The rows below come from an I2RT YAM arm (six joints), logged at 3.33 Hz.
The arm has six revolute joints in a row. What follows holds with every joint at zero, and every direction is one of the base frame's. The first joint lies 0.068 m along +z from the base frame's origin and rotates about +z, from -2.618 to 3.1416 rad. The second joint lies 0.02 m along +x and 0.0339 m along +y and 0.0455 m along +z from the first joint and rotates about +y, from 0 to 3.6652 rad. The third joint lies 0.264 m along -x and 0.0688 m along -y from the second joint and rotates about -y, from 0 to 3.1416 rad. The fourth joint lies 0.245 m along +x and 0.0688 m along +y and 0.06 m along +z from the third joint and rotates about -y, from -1.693 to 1.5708 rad. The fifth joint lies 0.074 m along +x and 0.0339 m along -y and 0.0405 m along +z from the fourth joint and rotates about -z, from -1.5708 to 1.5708 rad. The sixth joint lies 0.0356 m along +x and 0.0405 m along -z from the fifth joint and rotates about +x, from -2.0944 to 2.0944 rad. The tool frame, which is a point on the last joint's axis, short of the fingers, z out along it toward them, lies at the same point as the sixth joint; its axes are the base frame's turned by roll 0, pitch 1.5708 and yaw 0 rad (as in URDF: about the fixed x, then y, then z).
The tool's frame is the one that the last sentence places.
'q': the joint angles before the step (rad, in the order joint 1, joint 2, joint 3, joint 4, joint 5, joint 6). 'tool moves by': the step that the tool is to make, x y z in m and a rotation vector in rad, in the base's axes. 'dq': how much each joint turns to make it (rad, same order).
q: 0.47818, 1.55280, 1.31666, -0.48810, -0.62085, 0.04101
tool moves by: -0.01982, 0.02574, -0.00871, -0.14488, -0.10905, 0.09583
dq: 0.10529, 0.00078, -0.00991, -0.04652, 0.13009, -0.14725
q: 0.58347, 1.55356, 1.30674, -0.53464, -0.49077, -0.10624
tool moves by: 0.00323, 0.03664, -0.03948, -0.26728, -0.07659, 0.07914
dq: 0.09729, 0.14458, 0.04885, -0.06486, 0.20982, -0.16860
